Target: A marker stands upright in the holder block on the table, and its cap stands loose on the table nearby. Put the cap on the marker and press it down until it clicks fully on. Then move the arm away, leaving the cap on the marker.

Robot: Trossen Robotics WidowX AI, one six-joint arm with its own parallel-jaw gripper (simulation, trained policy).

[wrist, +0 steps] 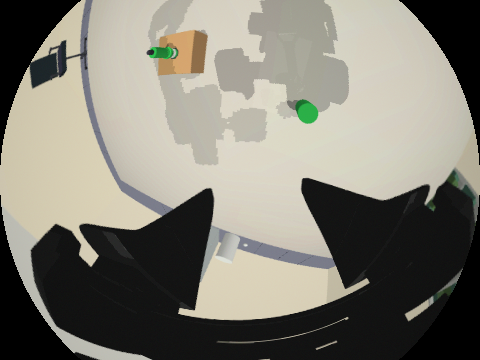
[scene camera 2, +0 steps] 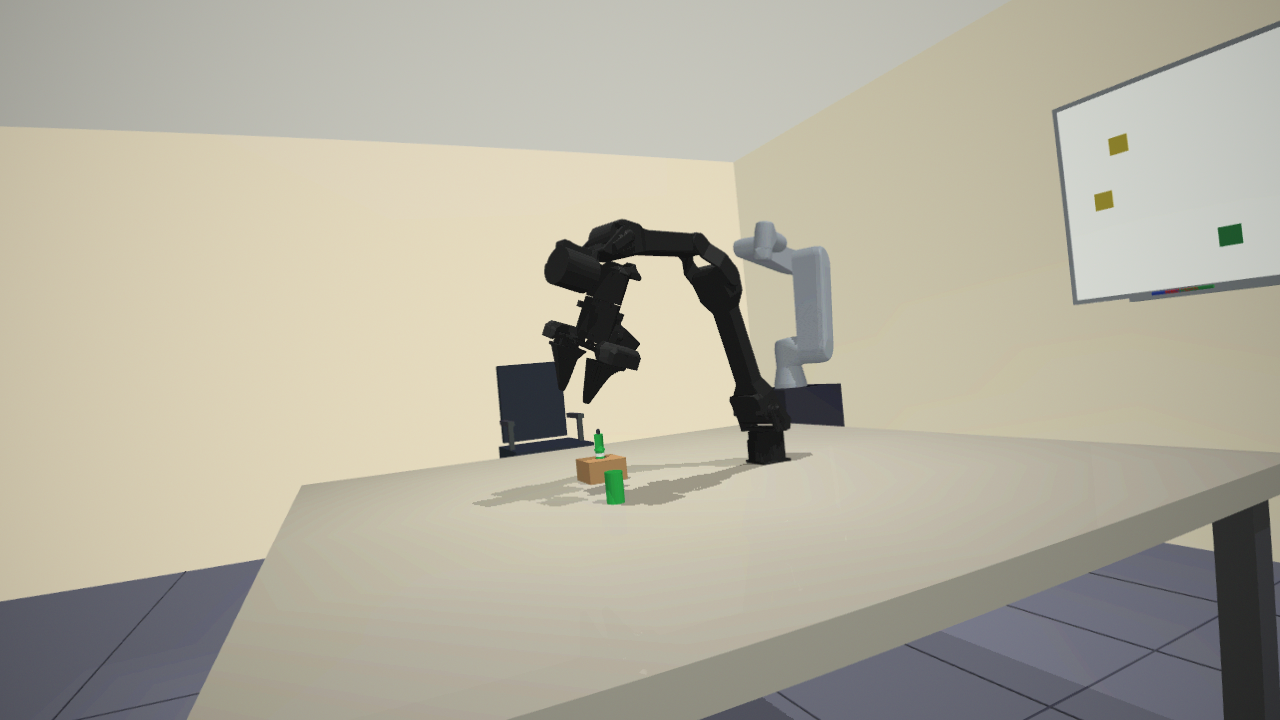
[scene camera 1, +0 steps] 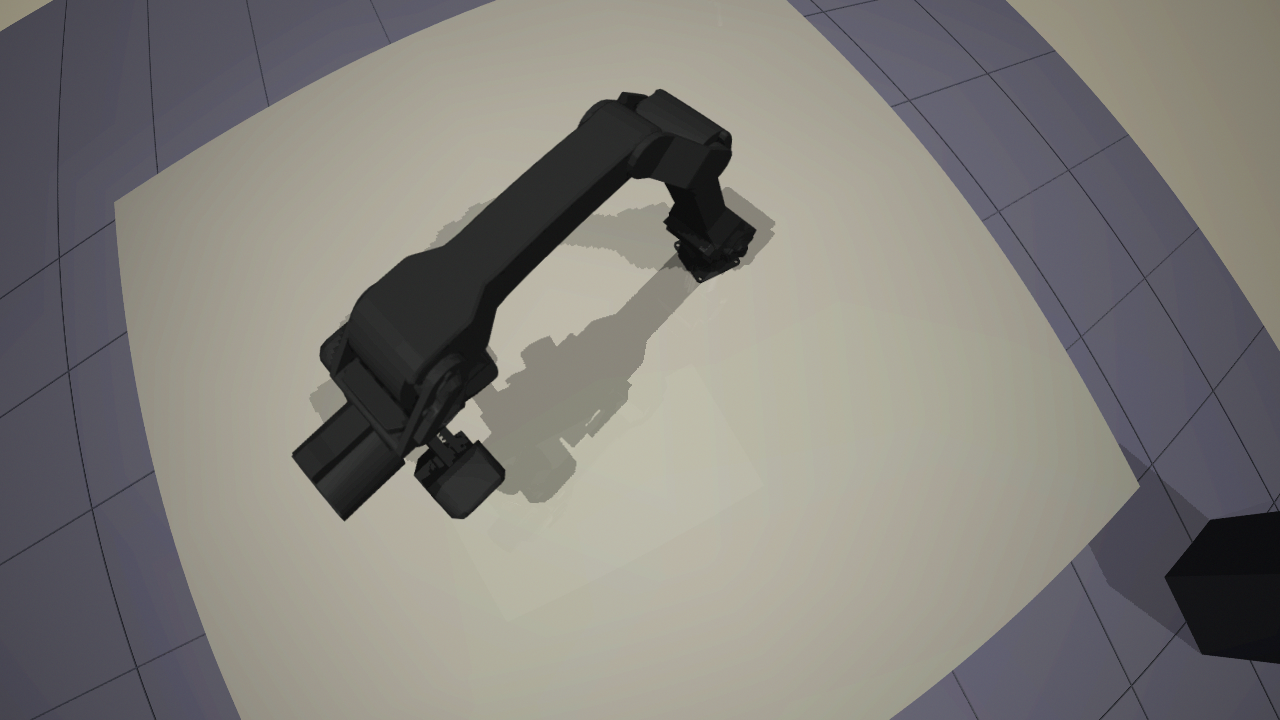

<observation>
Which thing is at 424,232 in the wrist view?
My gripper.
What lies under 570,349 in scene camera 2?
My gripper.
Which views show my gripper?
The wrist view, scene camera 2 and scene camera 1: all of them.
</observation>
